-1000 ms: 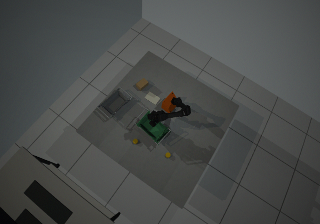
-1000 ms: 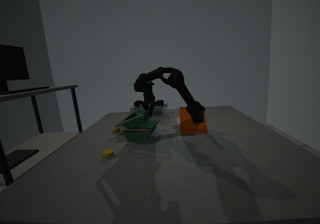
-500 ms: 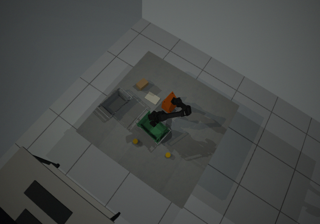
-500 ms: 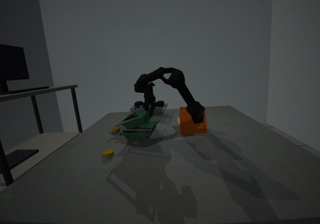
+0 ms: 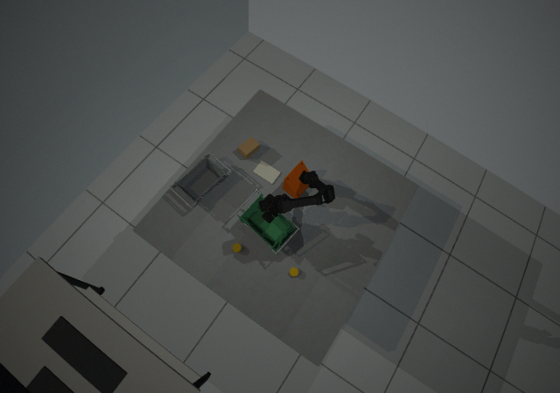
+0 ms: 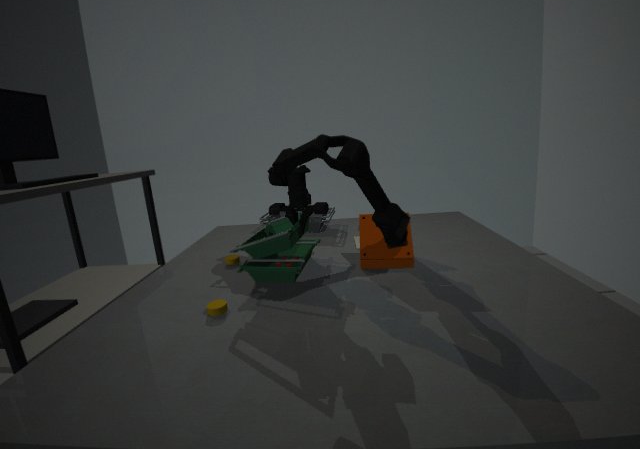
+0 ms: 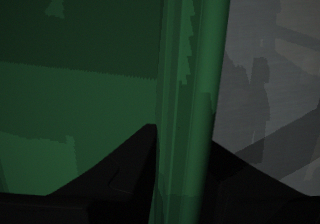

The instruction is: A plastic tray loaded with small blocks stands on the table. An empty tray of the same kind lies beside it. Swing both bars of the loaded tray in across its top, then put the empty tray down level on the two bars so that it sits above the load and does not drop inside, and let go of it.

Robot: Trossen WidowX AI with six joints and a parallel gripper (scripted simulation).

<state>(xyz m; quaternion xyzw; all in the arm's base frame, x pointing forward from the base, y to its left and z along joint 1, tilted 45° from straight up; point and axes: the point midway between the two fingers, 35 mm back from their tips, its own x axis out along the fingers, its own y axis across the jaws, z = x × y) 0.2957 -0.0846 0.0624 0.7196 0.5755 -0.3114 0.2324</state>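
My gripper tip is now 8 cm short of the green tray, 1 cm to the left of it and 1 cm below it. Also, from my gripper tip: white pad (24 cm behind, 21 cm to the right, 11 cm below); then brown box (40 cm to the right, 31 cm behind, 9 cm below).
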